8 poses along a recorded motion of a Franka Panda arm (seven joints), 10 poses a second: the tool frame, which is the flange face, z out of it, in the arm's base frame.
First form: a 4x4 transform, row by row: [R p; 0 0 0 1], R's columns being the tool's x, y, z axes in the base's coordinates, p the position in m. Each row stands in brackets.
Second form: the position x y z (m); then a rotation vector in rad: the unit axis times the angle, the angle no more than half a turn. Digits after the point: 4 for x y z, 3 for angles. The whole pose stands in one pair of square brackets.
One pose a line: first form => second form
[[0.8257 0.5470 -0.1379 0.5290], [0.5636 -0.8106 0.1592 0.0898], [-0.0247 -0.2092 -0.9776 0.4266], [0 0 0 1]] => [0.5290 0.0898 0.4266 -2.815 -0.865 0.127]
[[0.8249 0.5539 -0.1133 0.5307], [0.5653 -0.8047 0.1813 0.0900], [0.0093 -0.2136 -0.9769 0.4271], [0 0 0 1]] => [0.5307 0.0900 0.4271 -2.800 -0.869 0.081]
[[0.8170 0.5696 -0.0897 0.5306], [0.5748 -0.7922 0.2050 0.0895], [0.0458 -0.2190 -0.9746 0.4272], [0 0 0 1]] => [0.5306 0.0895 0.4272 -2.779 -0.887 0.034]
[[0.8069 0.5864 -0.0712 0.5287], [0.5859 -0.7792 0.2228 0.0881], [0.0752 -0.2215 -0.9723 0.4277], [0 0 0 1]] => [0.5287 0.0881 0.4277 -2.760 -0.909 -0.003]
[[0.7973 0.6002 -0.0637 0.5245], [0.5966 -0.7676 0.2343 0.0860], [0.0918 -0.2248 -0.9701 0.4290], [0 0 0 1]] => [0.5245 0.0860 0.4290 -2.744 -0.929 -0.022]
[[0.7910 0.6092 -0.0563 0.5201], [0.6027 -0.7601 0.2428 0.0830], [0.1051 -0.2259 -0.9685 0.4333], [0 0 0 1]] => [0.5201 0.0830 0.4333 -2.733 -0.941 -0.038]
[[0.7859 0.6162 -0.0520 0.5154], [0.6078 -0.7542 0.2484 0.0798], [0.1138 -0.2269 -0.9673 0.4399], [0 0 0 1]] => [0.5154 0.0798 0.4399 -2.726 -0.951 -0.048]
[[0.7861 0.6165 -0.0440 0.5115], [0.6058 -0.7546 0.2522 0.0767], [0.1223 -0.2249 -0.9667 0.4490], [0 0 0 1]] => [0.5115 0.0767 0.4490 -2.725 -0.950 -0.061]
